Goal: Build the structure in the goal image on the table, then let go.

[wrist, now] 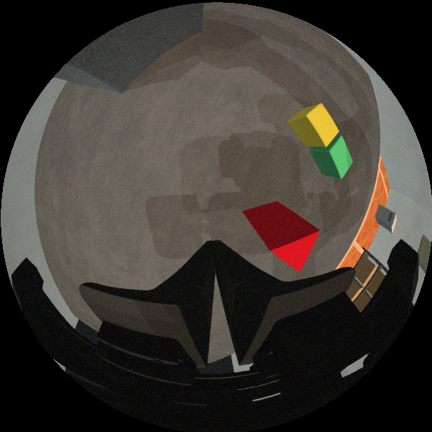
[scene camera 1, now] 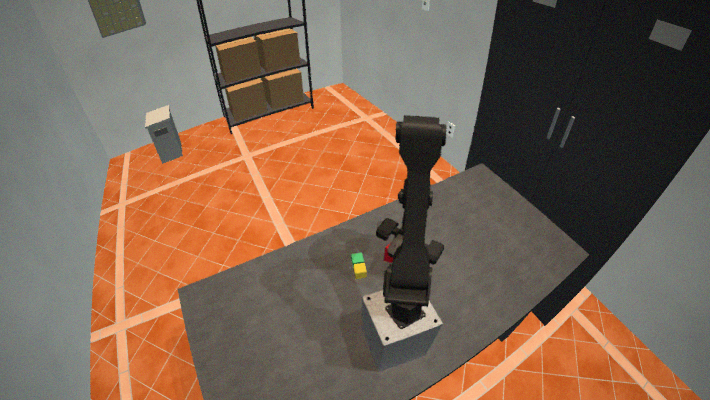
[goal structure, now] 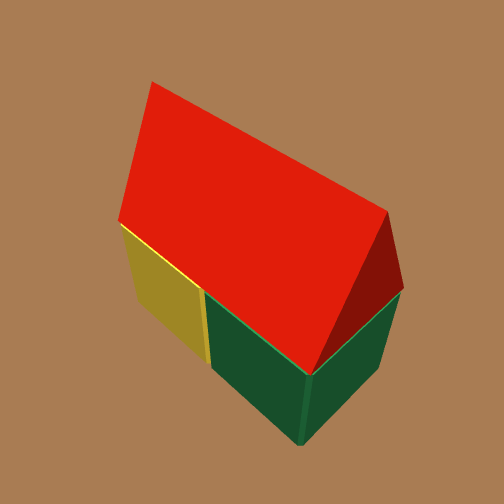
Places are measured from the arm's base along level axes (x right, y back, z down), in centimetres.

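Pixels of known places: arm's base, origin of the base link: (scene camera 1: 405, 312).
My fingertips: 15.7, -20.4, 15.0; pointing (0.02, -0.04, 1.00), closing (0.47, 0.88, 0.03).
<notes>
For each thing: its middle in the pictures, then the offset to it from my fingertips, as dx, dy, dz. Level surfaces: height alone.
- yellow block, body centre: (scene camera 1: 360, 270) -13.2, -4.2, +3.0
- green block, body centre: (scene camera 1: 357, 260) -12.1, -7.9, +3.0
- table, its level: dz +4.6
A yellow block (scene camera 1: 360, 271) (wrist: 322, 125) and a green block (scene camera 1: 357, 258) (wrist: 341, 155) are on the table (scene camera 1: 235, 310) (wrist: 110, 150), side by side and touching or nearly so. A red wedge-like block (scene camera 1: 388, 253) (wrist: 280, 227) is apart from them, partly hidden by the arm in the scene view. My gripper (wrist: 213, 246) is shut with its fingertips together and nothing between them. In the wrist view the red block shows just right of and beyond the fingertips. In the scene view the arm hides the fingertips.
The arm stands on a grey pedestal (scene camera 1: 402, 330) at the table's near side. Beyond the table are a shelf rack (scene camera 1: 256, 31) with cardboard boxes (scene camera 1: 239, 62), a grey bin (scene camera 1: 167, 140) and a dark cabinet (scene camera 1: 530, 165) at the right.
</notes>
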